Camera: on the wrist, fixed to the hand. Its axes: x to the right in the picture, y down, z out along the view.
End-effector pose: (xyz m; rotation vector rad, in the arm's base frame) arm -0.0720 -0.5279 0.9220 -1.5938 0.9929 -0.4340
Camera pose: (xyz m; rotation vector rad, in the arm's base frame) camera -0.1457 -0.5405 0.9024 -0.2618 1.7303 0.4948
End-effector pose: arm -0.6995 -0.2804 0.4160 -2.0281 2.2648 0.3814
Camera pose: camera -0.7344 -0.2625 0.4826 0.1655 3.0953 0.0717
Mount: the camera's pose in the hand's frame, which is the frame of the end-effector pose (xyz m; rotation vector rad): -0.0278 0.0449 -0.0564 0.2728 0.0036 1.5513
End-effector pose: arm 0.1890 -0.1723 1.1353 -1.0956 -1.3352 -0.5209
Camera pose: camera 0.2487 -0.2081 1.1018 -1.5077 -0.2357 0.7786
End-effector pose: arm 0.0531 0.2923 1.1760 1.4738 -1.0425 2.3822
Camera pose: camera 0.0053 0.3003 1.1159 -0.2645 1.1567 -1.5492
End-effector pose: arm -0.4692 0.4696 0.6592 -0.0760 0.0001 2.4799
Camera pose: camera -0.4717 0.4160 0.6036 -0.0446 -0.3418 -2.2316
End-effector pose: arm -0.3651 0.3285 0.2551 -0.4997 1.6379 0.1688
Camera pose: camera -0.4335 0.3524 0.2819 1.0664 1.6760 1.0428
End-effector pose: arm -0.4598 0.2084 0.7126 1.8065 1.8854 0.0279
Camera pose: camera -0.4404 0.2062 0.7874 2.9342 0.0812 0.3135
